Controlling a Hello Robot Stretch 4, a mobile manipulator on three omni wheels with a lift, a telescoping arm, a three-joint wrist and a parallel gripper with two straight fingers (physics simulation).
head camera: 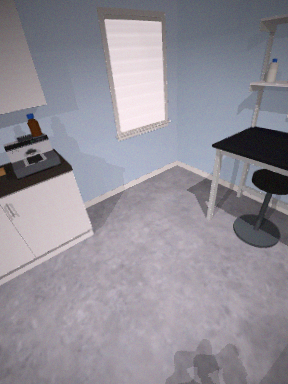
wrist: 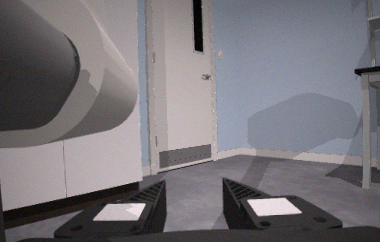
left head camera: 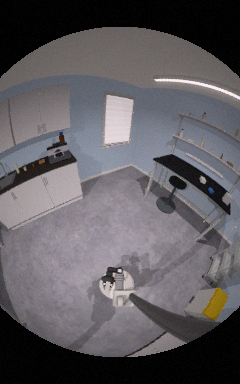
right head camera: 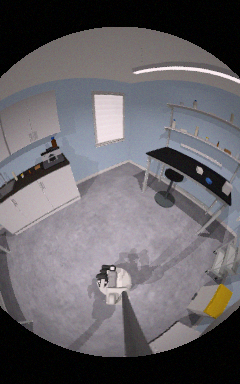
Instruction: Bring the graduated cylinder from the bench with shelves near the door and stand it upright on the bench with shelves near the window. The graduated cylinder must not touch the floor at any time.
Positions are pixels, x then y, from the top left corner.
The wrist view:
my gripper: 194, 196
door: 181, 91
wardrobe: 54, 179
